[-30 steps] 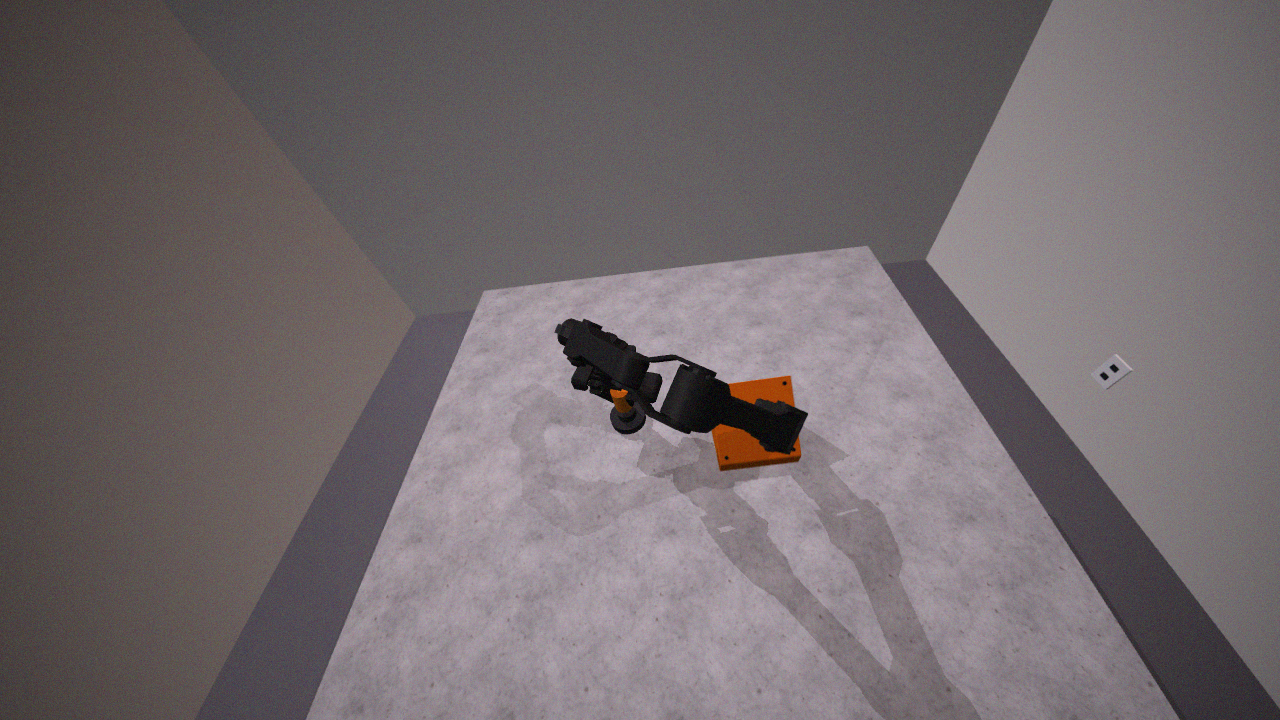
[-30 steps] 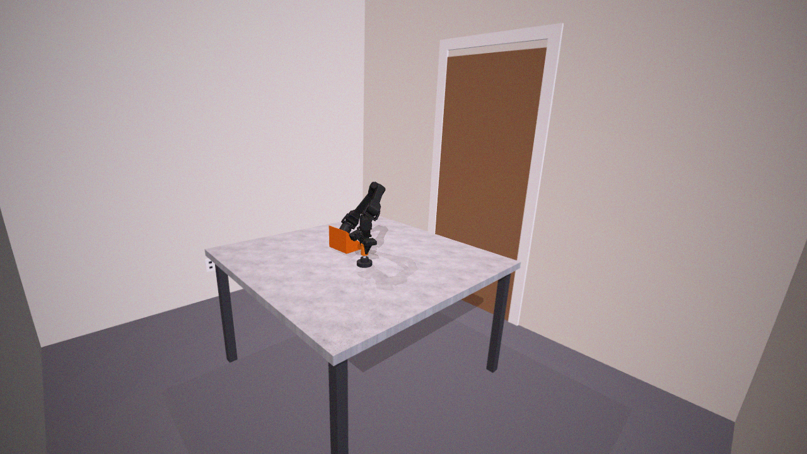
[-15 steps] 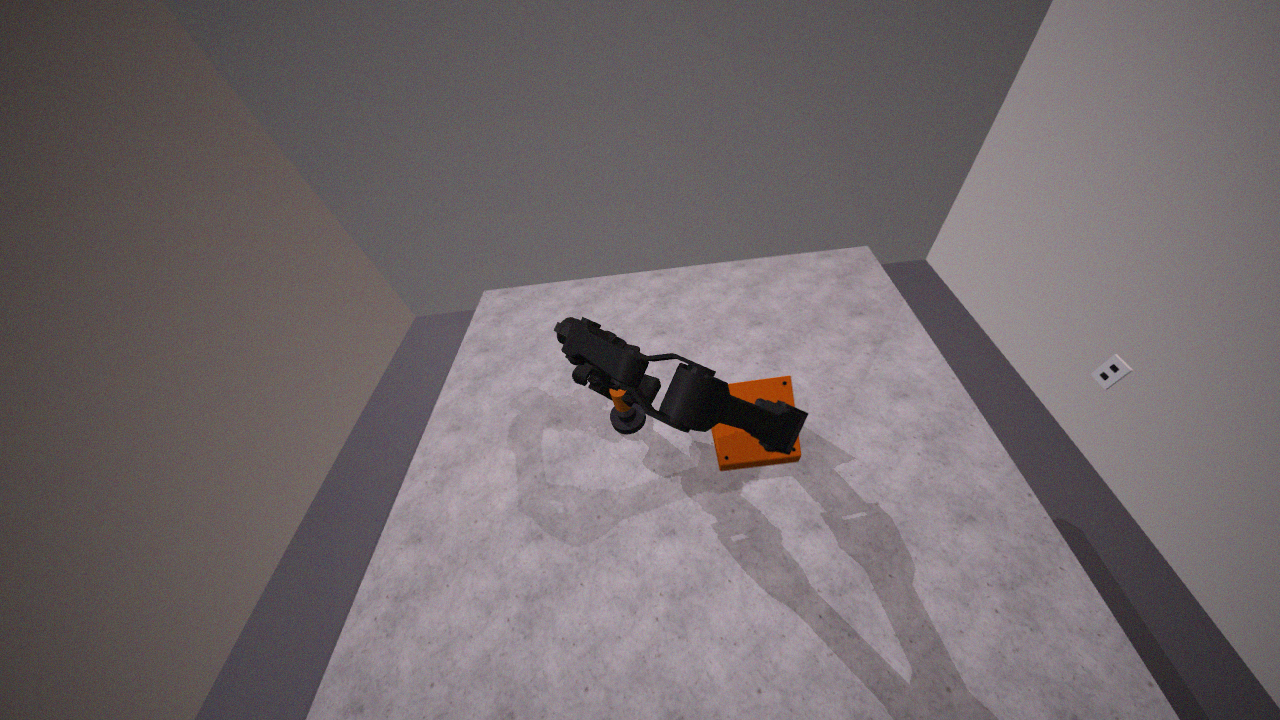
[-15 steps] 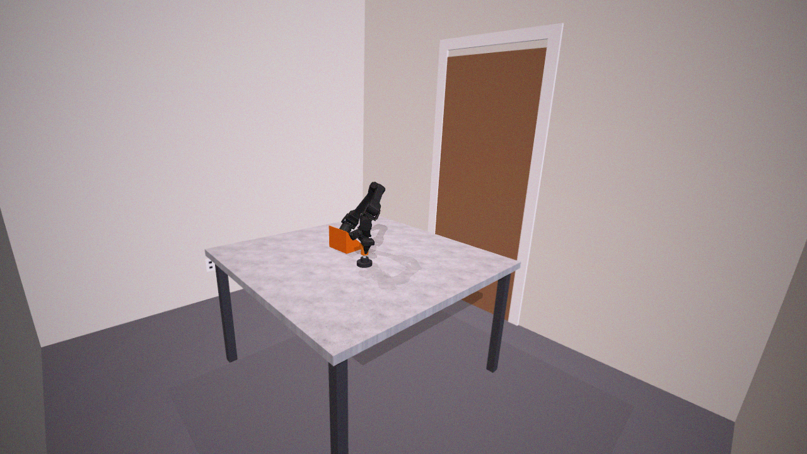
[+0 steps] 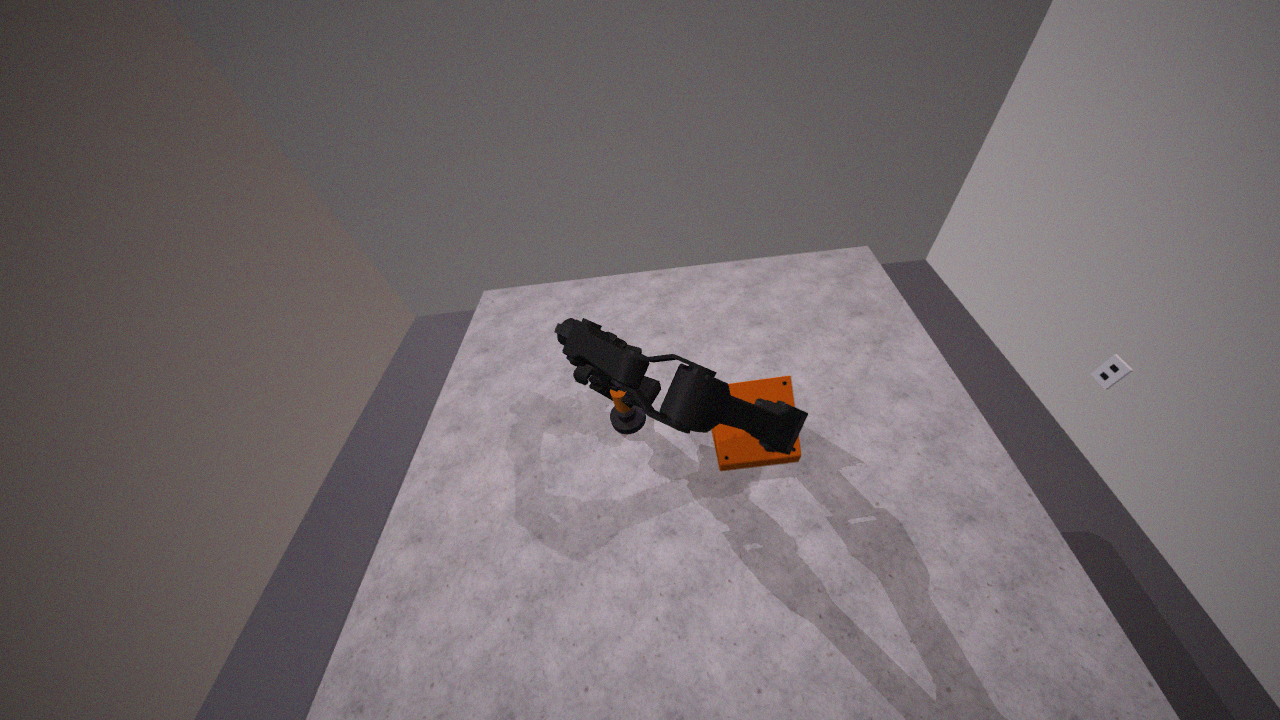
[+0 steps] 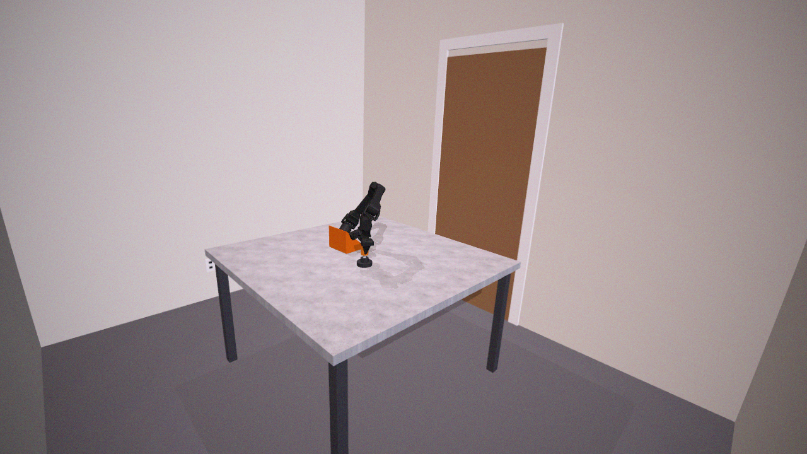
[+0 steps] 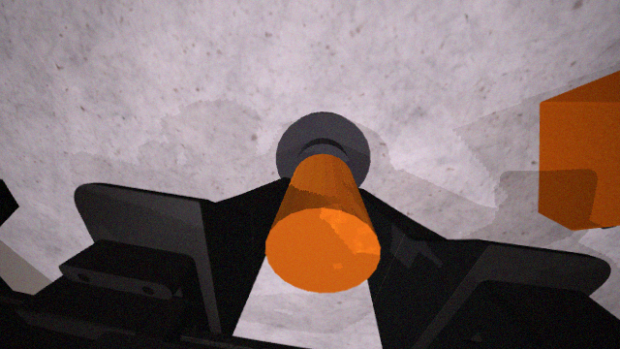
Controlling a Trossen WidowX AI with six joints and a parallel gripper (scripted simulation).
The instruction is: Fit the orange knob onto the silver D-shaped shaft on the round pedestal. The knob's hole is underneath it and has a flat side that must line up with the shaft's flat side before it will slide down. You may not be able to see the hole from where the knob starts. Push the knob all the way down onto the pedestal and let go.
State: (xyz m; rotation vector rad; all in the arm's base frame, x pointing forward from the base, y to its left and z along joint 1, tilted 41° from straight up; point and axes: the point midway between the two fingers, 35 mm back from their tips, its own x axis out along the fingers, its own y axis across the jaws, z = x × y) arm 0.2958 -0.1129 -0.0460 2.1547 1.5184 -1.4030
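Now: gripper tip 30 mm below the orange knob. Also, from my gripper tip: round pedestal 40 mm below.
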